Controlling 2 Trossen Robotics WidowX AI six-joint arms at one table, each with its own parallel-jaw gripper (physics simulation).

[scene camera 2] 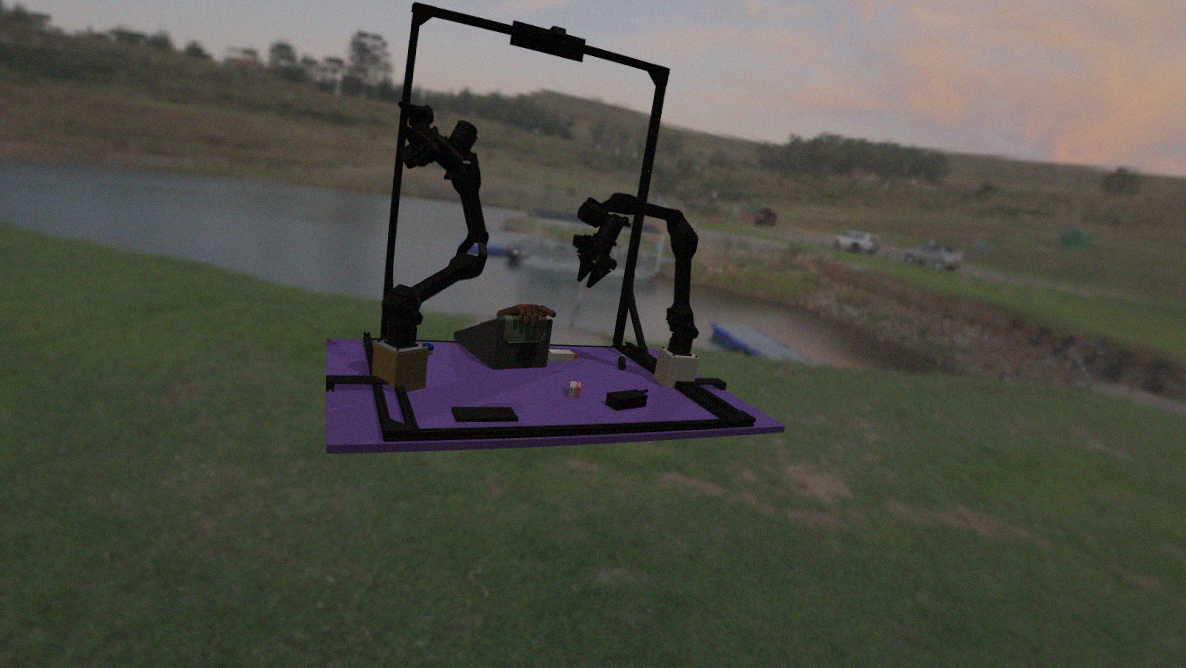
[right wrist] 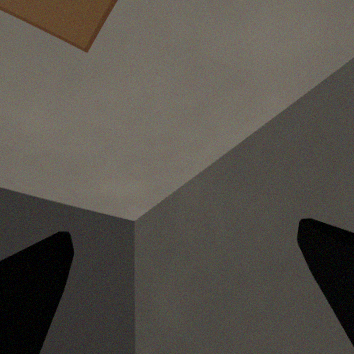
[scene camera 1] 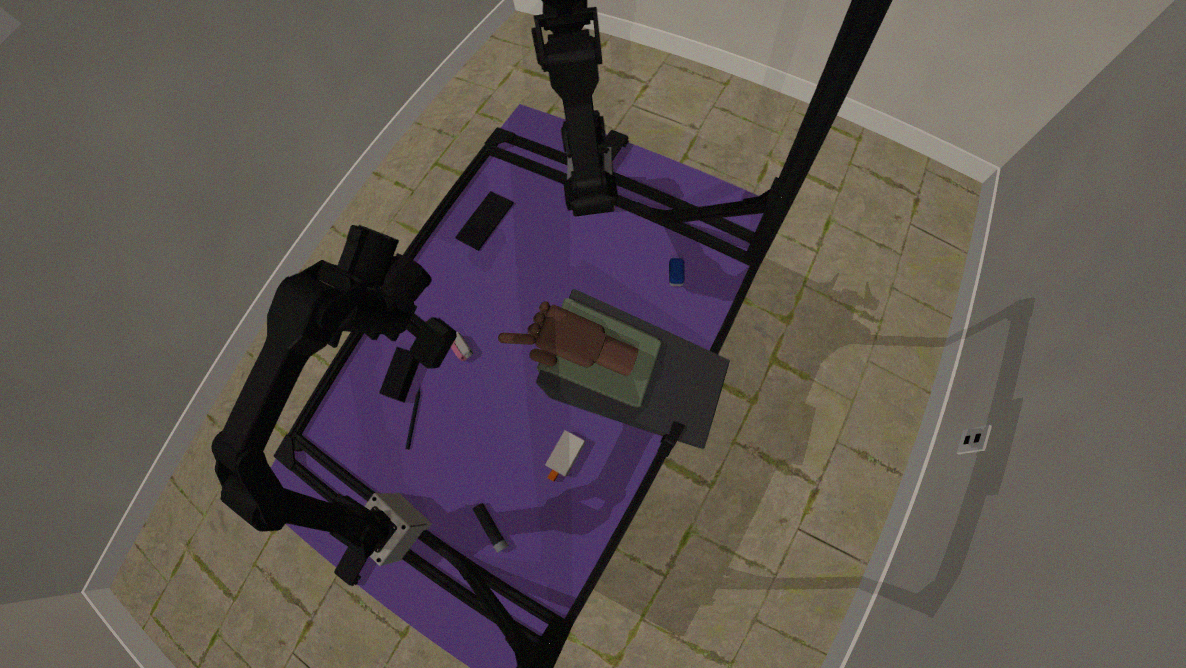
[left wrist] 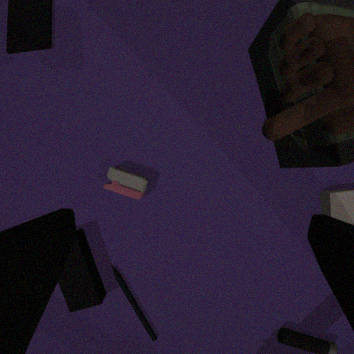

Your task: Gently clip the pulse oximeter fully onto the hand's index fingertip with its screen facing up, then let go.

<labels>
my left gripper: open, holds nothing
my right gripper: open, holds nothing
a white box with orange end [scene camera 1: 569,446]: on the table
</labels>
